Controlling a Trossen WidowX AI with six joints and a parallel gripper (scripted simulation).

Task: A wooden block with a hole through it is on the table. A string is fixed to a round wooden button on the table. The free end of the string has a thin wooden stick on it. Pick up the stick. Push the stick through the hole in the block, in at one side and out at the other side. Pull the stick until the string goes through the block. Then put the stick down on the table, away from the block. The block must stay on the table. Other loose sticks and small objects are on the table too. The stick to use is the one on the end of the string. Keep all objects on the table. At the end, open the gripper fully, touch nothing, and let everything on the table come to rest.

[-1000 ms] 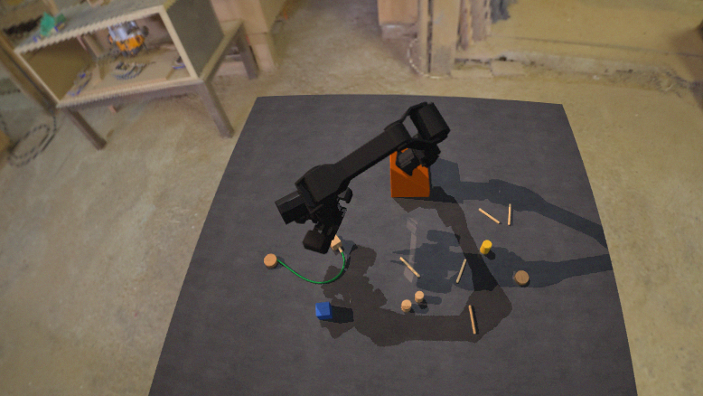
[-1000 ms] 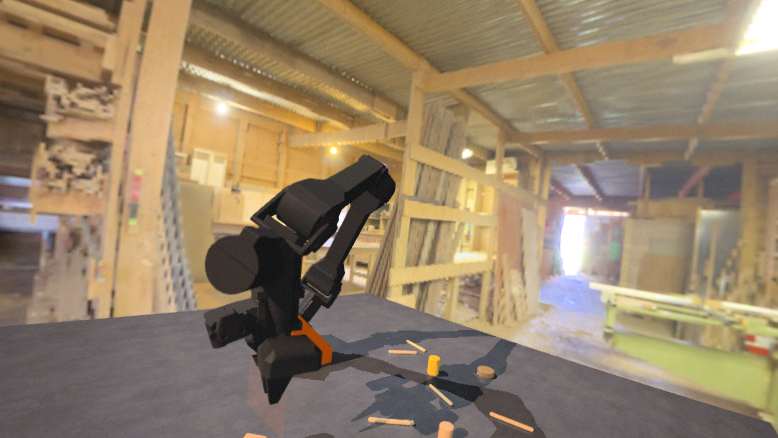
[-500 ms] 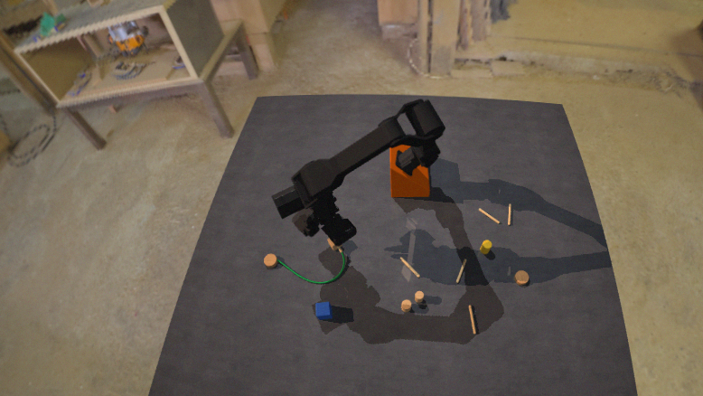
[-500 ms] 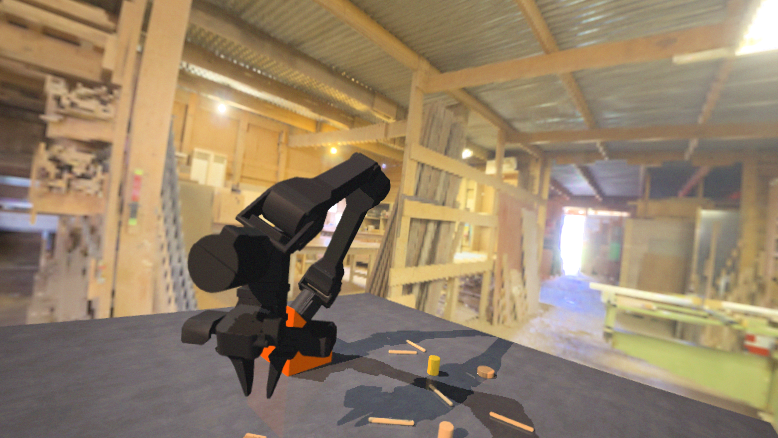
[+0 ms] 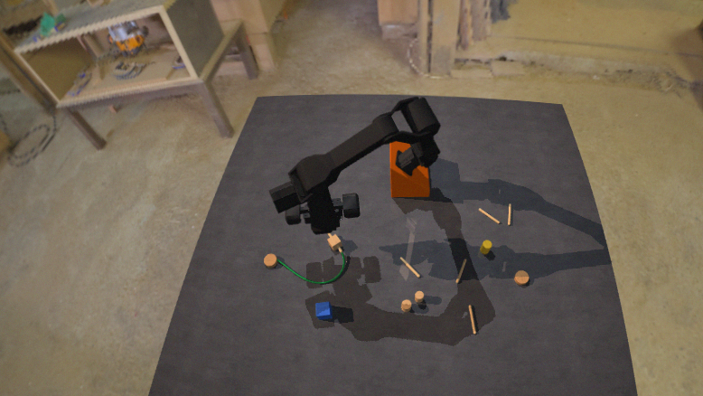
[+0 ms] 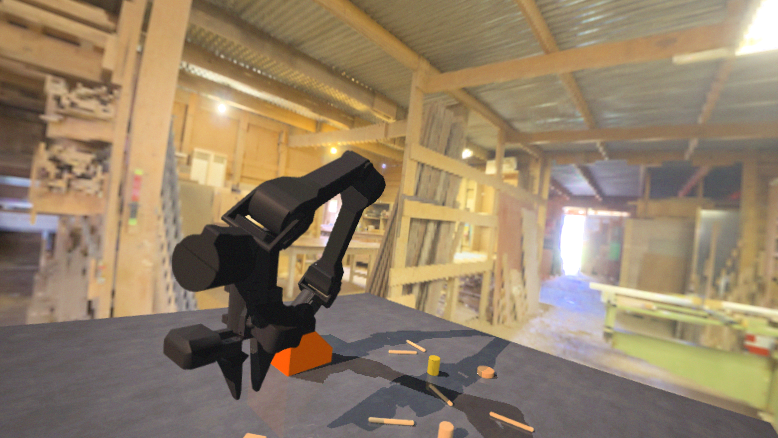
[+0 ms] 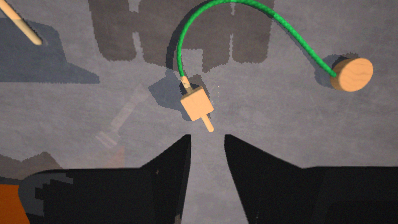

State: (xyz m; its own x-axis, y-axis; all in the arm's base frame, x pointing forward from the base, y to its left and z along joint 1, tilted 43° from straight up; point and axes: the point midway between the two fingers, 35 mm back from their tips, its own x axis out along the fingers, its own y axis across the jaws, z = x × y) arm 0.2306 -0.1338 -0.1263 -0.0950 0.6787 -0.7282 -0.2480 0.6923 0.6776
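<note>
My gripper tip is 8 cm above the wooden block, 1 cm to the right of it and 1 cm short of it. Round my gripper tip: blue cube: 21 cm ahead, 8 cm below, 2 cm to the left; thin wooden stick: 8 cm below, 2 cm to the left, 2 cm ahead; round wooden button: 17 cm to the right, 9 cm below, 9 cm ahead.
</note>
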